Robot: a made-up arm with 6 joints. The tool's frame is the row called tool. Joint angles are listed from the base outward.
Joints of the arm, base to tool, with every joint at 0 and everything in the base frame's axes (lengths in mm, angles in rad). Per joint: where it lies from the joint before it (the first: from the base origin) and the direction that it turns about. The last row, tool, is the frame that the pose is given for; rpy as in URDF.
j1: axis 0 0 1 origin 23.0 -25.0 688.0
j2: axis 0 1 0 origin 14.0 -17.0 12.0
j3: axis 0 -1 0 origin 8.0 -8.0 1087.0
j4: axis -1 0 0 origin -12.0 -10.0 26.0
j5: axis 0 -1 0 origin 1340.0 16.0 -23.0
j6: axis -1 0 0 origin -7.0 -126.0 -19.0
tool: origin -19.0 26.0 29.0 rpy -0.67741 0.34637 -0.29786
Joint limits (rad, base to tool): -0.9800..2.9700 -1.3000..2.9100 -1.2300..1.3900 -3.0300..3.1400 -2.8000..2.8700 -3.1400..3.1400
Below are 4 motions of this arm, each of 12 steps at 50 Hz.
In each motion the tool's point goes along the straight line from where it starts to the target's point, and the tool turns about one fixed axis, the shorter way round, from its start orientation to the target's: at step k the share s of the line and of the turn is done. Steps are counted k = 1, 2, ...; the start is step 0. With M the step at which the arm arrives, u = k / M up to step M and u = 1 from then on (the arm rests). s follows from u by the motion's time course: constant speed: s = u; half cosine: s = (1 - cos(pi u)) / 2; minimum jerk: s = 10 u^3 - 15 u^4 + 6 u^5.
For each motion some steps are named. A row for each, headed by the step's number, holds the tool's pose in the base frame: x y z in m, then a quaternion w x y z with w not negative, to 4 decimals.
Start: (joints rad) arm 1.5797 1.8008 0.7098 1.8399 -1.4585 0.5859
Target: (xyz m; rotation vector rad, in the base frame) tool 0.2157 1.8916 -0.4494 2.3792 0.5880 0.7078
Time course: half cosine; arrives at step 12
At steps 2, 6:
2: 0.0344 1.7478 -0.6636 0.3198 0.8818 0.2236 0.2650
6: 0.1185 1.8146 -0.5642 0.3065 0.8867 0.2222 0.2652

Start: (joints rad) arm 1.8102 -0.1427 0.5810 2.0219 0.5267 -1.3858
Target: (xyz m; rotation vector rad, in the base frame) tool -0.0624 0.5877 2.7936 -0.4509 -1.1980 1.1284
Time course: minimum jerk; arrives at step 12
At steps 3, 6, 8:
3: -0.1425 0.6801 2.7596 0.5719 -0.2468 -0.5747 0.5307
6: -0.1071 0.6392 2.7746 0.6108 -0.2260 -0.5553 0.5172
8: -0.0812 0.6093 2.7856 0.6382 -0.2105 -0.5403 0.5064

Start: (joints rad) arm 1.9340 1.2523 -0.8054 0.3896 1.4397 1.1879
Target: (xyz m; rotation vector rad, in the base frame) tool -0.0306 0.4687 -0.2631 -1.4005 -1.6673 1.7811
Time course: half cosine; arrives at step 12
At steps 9, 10, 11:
9: -0.0277 0.4601 -0.2492 0.1672 -0.5032 -0.5798 0.6186
10: -0.0293 0.4648 -0.2568 0.1652 -0.4967 -0.5825 0.6219
11: -0.0303 0.4677 -0.2615 0.1639 -0.4926 -0.5841 0.6239

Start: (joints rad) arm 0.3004 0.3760 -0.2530 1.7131 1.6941 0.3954
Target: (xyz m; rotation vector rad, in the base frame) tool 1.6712 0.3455 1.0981 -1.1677 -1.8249 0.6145
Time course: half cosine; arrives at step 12
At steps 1, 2, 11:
1: 1.5385 0.3676 1.0116 0.4323 -0.5263 -0.6301 0.3730
2: 1.5453 0.3664 1.0160 0.4325 -0.5237 -0.6357 0.3668
11: 1.6689 0.3459 1.0966 0.4304 -0.4692 -0.7299 0.2486

